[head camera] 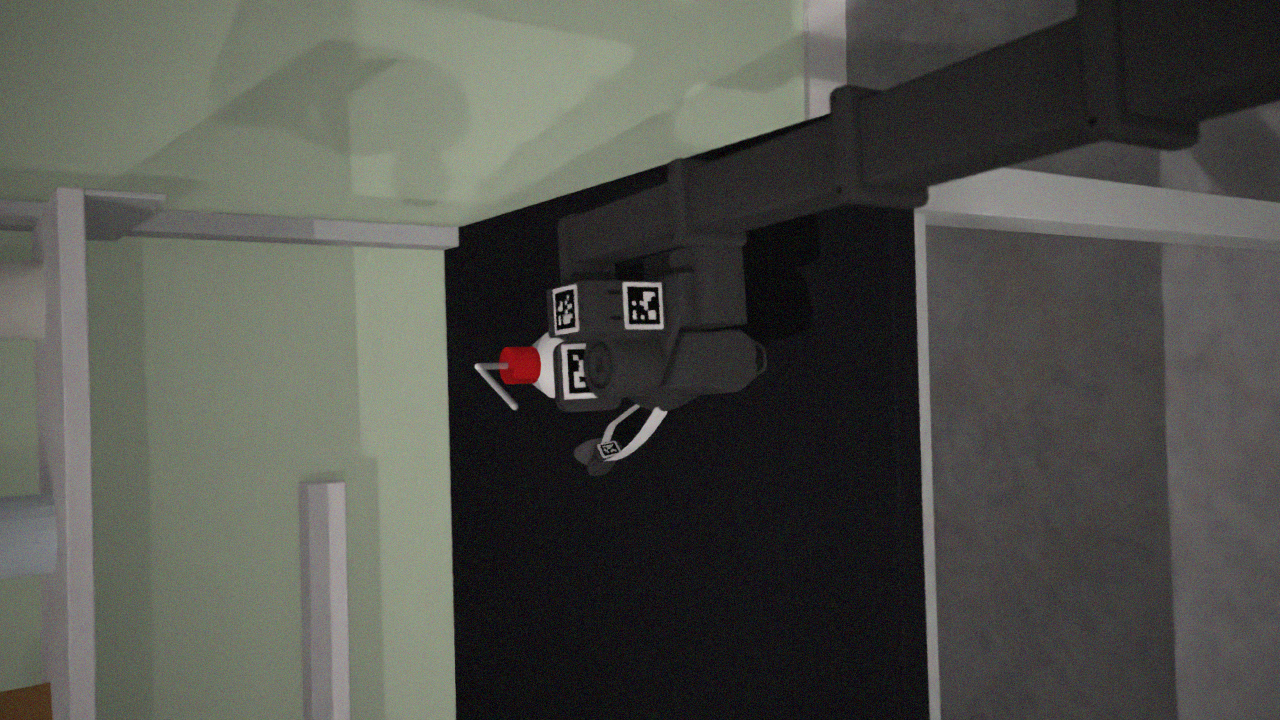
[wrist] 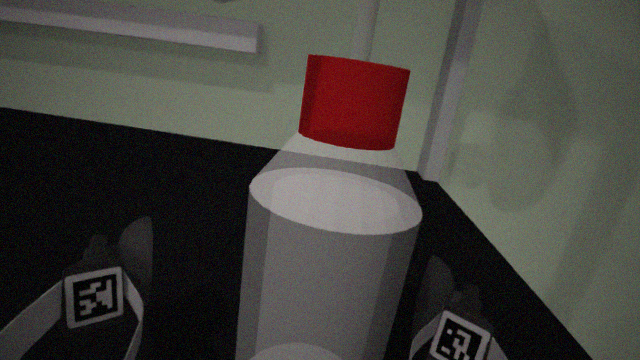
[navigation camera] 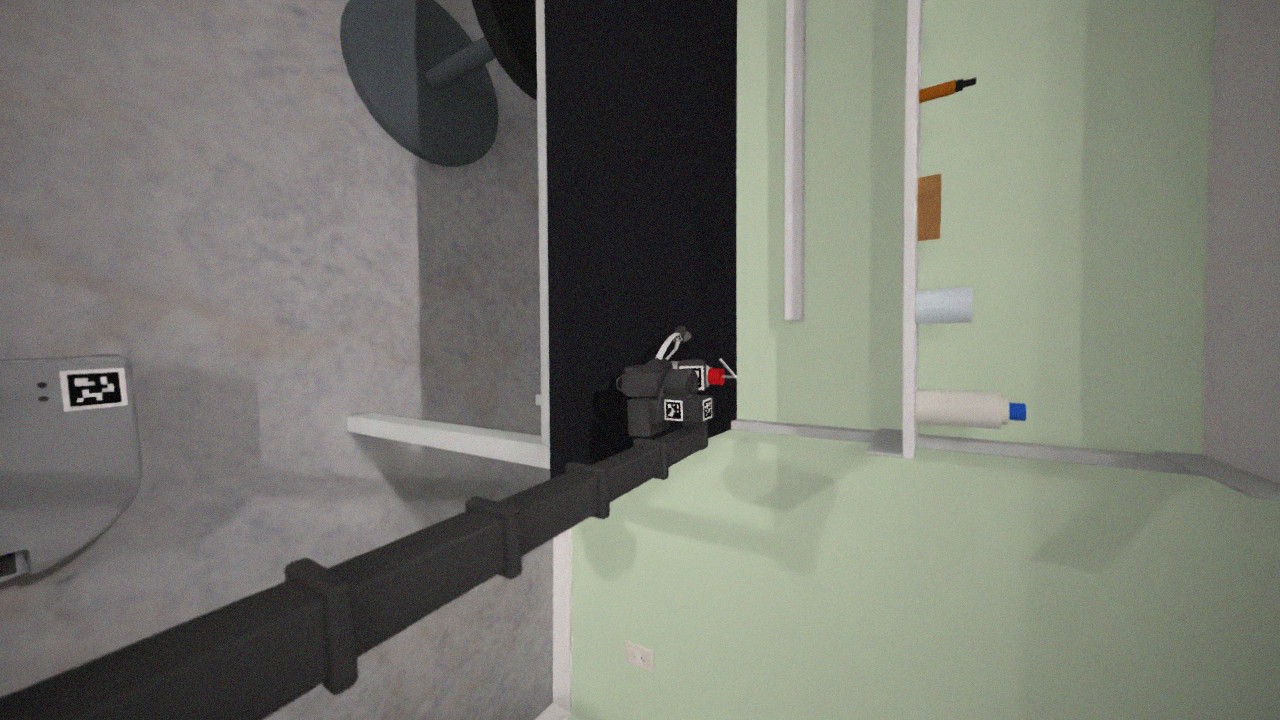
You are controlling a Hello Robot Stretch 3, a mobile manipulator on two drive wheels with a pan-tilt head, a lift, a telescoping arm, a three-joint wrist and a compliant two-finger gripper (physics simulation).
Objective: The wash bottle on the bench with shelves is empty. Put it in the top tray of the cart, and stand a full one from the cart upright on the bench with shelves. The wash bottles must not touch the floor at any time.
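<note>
The wash bottle (head camera: 546, 365) (wrist: 320, 280), clear-walled with a red cap (head camera: 520, 365) (navigation camera: 716, 376) (wrist: 354, 102) and a bent spout, stands upright on the black top of the bench with shelves (head camera: 680, 582) (navigation camera: 640, 179) (wrist: 60, 200). My gripper (wrist: 289, 265) is open, one finger on each side of the bottle body. In the wrist view the right finger is close to the bottle and the left one stands wider off. In the head view the wrist hides the bottle's lower body and one finger. The cart and the full bottles do not show.
Above the bench, a shelf (head camera: 71, 447) (navigation camera: 911, 250) holds a white bottle with a blue cap (navigation camera: 962, 409), a pale cylinder (navigation camera: 944, 305), a brown block (navigation camera: 930, 207) and an orange marker (navigation camera: 938, 91). A rail (head camera: 324, 582) (navigation camera: 793, 179) runs below it. A round dark stool (navigation camera: 393, 80) stands beside the bench.
</note>
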